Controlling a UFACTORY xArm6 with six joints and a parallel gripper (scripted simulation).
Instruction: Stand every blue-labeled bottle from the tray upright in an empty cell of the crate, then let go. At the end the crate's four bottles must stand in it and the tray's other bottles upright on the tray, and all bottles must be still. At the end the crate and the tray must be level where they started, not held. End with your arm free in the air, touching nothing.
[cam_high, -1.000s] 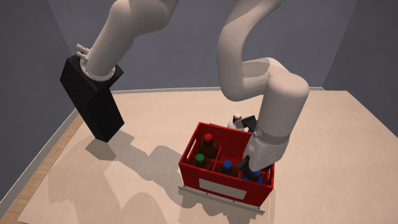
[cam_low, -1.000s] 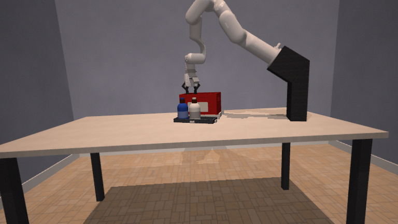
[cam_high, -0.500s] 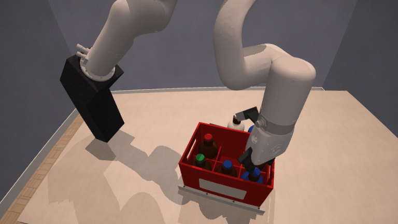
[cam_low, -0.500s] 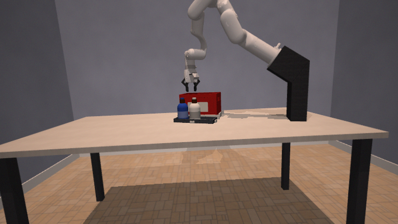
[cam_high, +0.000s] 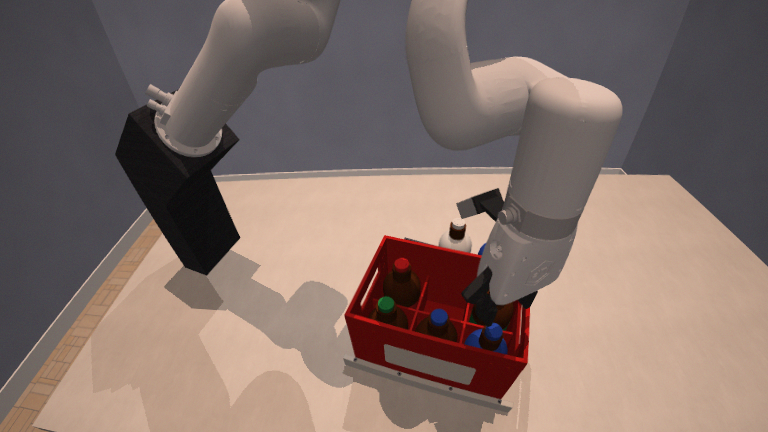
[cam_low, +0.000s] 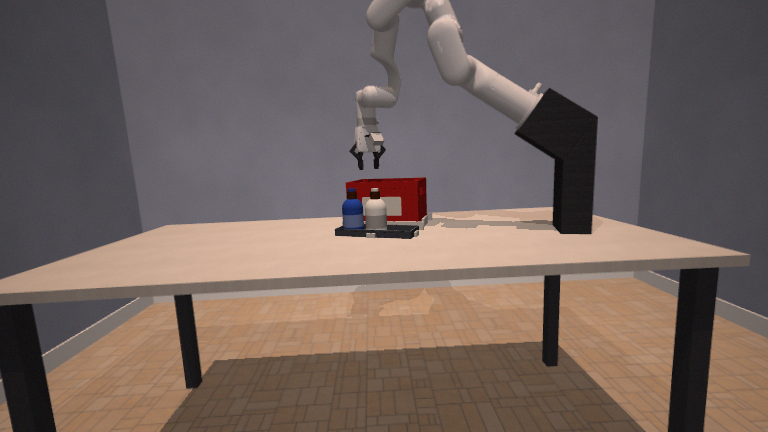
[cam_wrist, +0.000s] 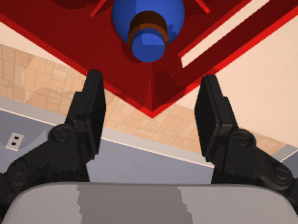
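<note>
Right now my hand is 230 mm to the right of the white-labeled bottle, 150 mm above it and 80 mm short of it. Round my hand: crate (150 mm below, 90 mm to the left, 40 mm behind); then dark tray (230 mm to the left, 220 mm below, 80 mm ahead).
</note>
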